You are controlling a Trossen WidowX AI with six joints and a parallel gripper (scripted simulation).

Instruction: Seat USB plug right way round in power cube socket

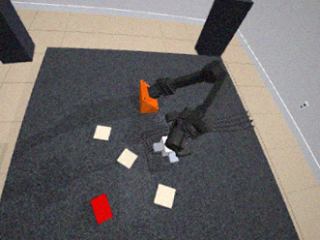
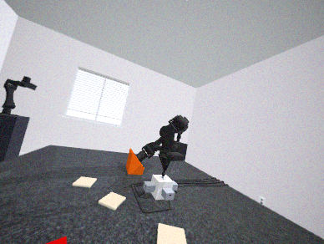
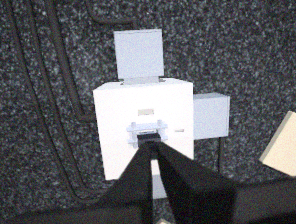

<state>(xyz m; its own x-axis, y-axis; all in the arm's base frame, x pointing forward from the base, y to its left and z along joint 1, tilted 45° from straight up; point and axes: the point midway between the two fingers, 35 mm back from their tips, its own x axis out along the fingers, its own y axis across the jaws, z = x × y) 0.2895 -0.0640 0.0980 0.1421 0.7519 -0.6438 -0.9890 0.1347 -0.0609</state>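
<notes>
The dark USB plug lies 20 mm below my gripper tip.
</notes>
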